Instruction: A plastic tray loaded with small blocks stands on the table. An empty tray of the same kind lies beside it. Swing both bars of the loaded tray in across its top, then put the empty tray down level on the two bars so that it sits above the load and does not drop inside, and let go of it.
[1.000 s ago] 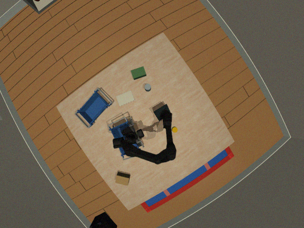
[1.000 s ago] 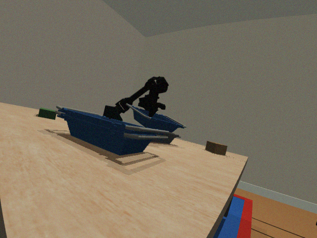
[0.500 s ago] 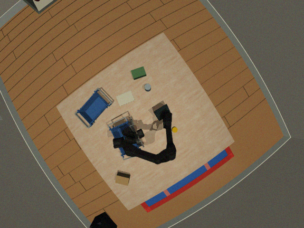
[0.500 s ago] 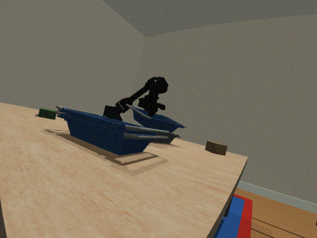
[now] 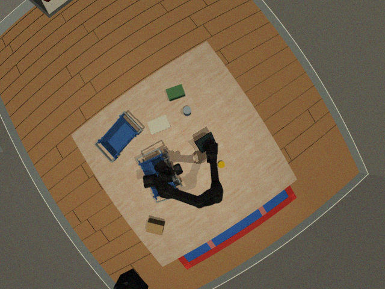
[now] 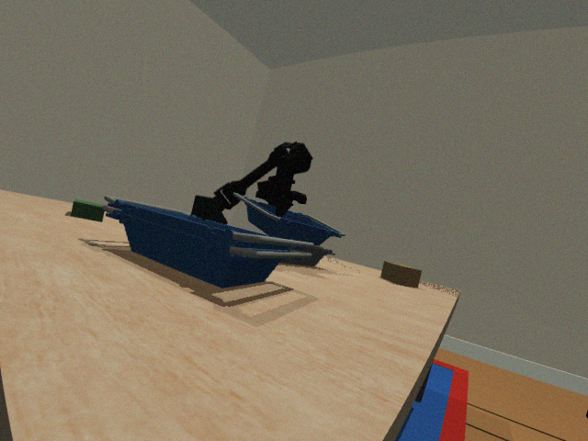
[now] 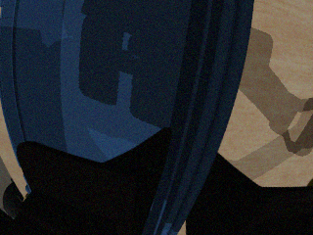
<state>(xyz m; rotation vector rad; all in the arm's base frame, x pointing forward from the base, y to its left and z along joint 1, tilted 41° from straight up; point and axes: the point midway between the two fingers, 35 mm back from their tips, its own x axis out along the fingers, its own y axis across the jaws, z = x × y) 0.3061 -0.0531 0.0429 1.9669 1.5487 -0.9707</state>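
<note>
My gripper tip is now 70 mm short of the blue tray, 20 mm to the left of it and 20 mm below it. Round my gripper tip: grey cylinder (340 mm behind, 240 mm to the right, 70 mm below); pale sheet (300 mm to the right, 130 mm behind, 100 mm below); yellow disc (300 mm behind, 200 mm to the left, 100 mm below).
</note>
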